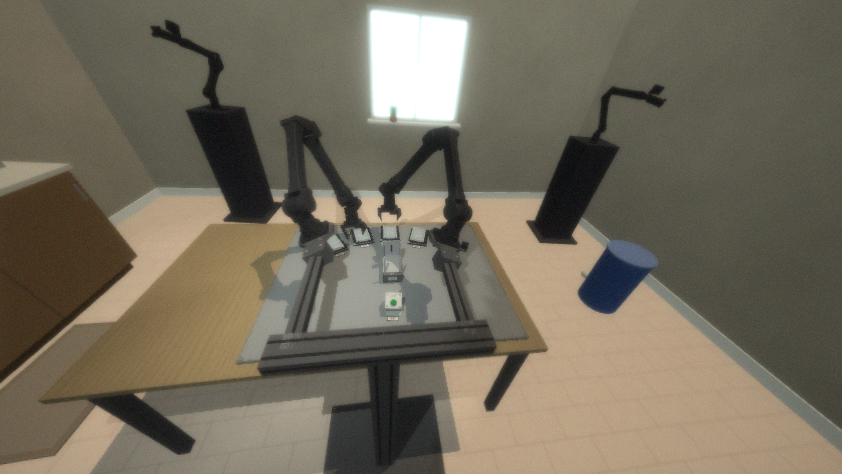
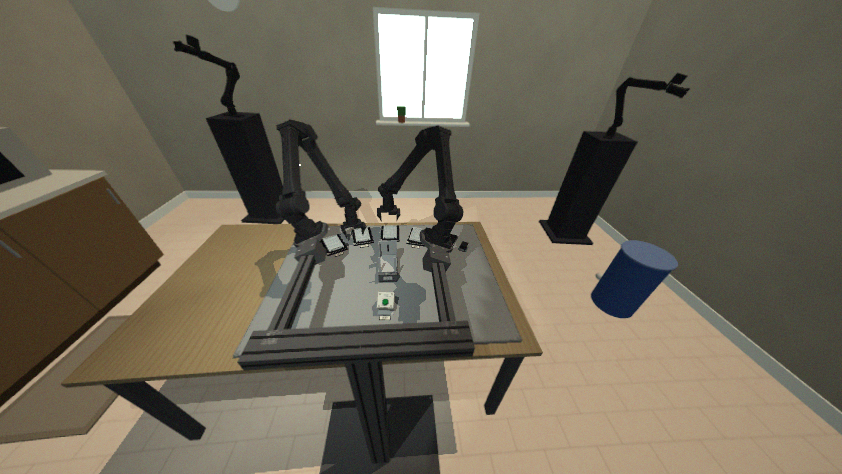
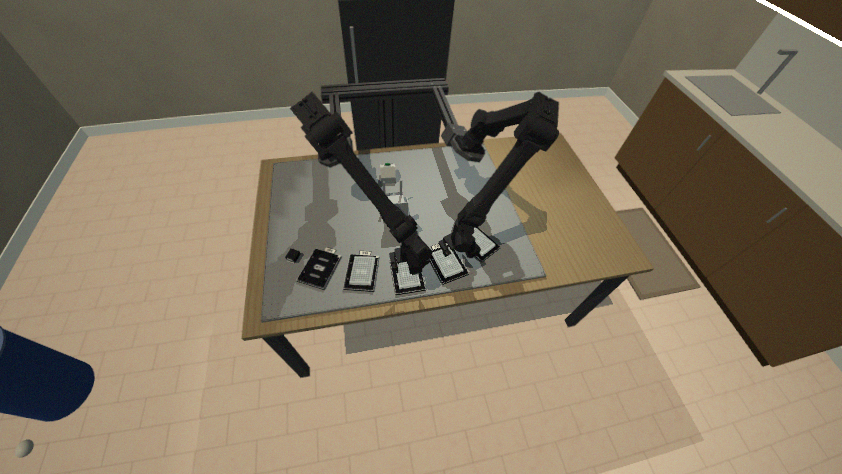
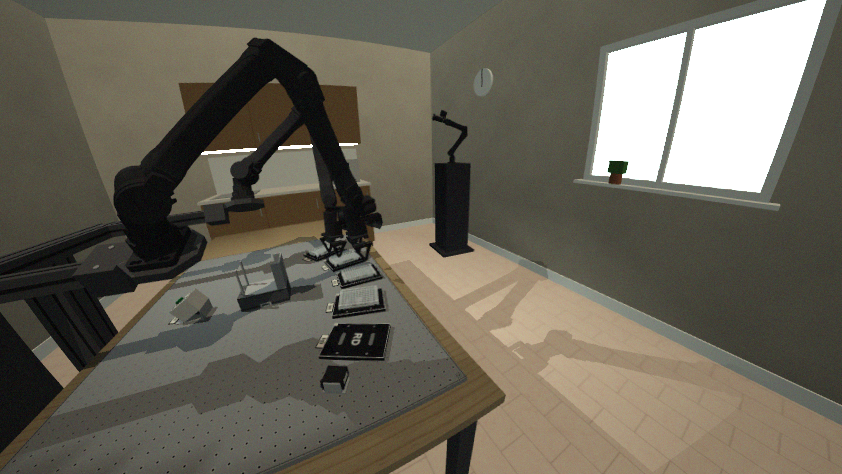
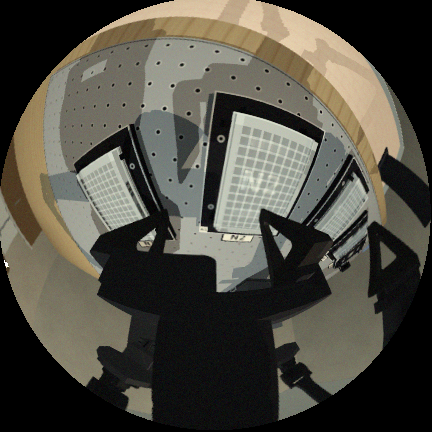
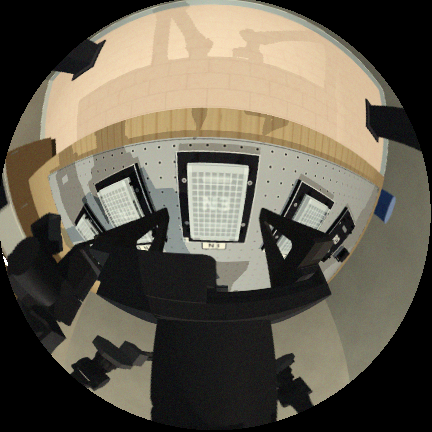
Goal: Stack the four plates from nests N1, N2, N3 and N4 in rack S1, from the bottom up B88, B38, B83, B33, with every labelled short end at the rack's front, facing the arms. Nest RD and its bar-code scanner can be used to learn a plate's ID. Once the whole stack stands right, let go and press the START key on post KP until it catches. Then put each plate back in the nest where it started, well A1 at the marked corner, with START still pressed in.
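Frame: origin at the left arm's base, x back, y down, z right, level; centimetres.
Seen in the pictures: left gripper, fingertip midpoint: (image 1: 354,236) (image 2: 354,236) (image 3: 454,250) (image 4: 334,254) (image 5: 213,213); right gripper, fingertip midpoint: (image 1: 389,220) (image 2: 389,220) (image 4: 362,256) (image 5: 373,230) (image 6: 213,212); left arm's base, link origin: (image 1: 315,233) (image 2: 309,233) (image 3: 469,146) (image 5: 123,368); right arm's base, link origin: (image 1: 445,239) (image 2: 437,239) (image 4: 163,249) (image 5: 281,355).
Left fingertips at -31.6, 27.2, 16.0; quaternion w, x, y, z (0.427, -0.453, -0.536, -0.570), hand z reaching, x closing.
Pixels of each thing's middle, then the offset from my left fingertips to it, as dx, dy, dz. "spot": a spot on its surface instead.
- N1 plate, body centre: (image 5: 114,204) (image 6: 92,238) (image 3: 478,240) (image 4: 323,249) (image 1: 332,243) (image 2: 333,242) +2.5, +1.3, -12.7
- N2 plate, body centre: (image 5: 262,186) (image 6: 123,215) (image 3: 447,261) (image 4: 344,258) (image 1: 361,234) (image 2: 362,234) -3.5, +1.3, +4.3
- N3 plate, body centre: (image 6: 215,205) (image 5: 342,213) (image 3: 407,273) (image 4: 358,272) (image 1: 389,231) (image 2: 390,231) -3.7, +1.3, +21.9
- N4 plate, body centre: (image 6: 303,229) (image 5: 351,242) (image 4: 358,297) (image 3: 362,270) (image 1: 418,234) (image 2: 417,234) +2.5, +0.9, +38.8
- Rack S1, body centre: (image 5: 248,309) (image 4: 262,281) (image 3: 394,201) (image 1: 392,261) (image 2: 387,261) +30.0, -4.2, +17.3
- Post KP, body centre: (image 4: 185,306) (image 1: 393,304) (image 2: 385,303) (image 3: 387,169) +54.7, -1.0, +13.8
- green START key, body centre: (image 1: 393,302) +55.6, -3.2, +13.6
- Black nest RD, body centre: (image 4: 357,343) (image 6: 339,240) (image 3: 313,267) (image 5: 351,255) (image 2: 449,239) +10.2, +1.5, +57.5
- small scanner, surface spot: (image 4: 334,379) (image 3: 288,253) spot: +18.4, -0.1, +66.1
- frame beam, surface spot: (image 1: 377,344) spot: +87.4, -26.6, +3.1
Plates lie flat in their nests: N1 plate (image 3: 486,242) (image 5: 112,192), N2 plate (image 3: 450,263) (image 5: 270,175), N3 plate (image 3: 406,281) (image 6: 217,200) and N4 plate (image 3: 361,269) (image 4: 359,297) (image 6: 313,210). Their IDs are unreadable. My left gripper (image 5: 213,213) is open above the front end of N2, with no plate between its fingers. My right gripper (image 6: 213,212) (image 2: 388,216) is open and empty above the front of N3. Rack S1 (image 1: 392,277) (image 4: 263,300) shows no plate. Post KP (image 2: 385,297) (image 4: 193,307) carries the green START key (image 1: 393,302); its pressed state is unclear.
Black nest RD (image 3: 315,276) (image 4: 372,341) bears no plate. The small scanner (image 3: 294,254) (image 4: 334,379) stands beside it. The two grippers are close together over neighbouring nests. The frame beam (image 1: 377,344) crosses near the table's front edge.
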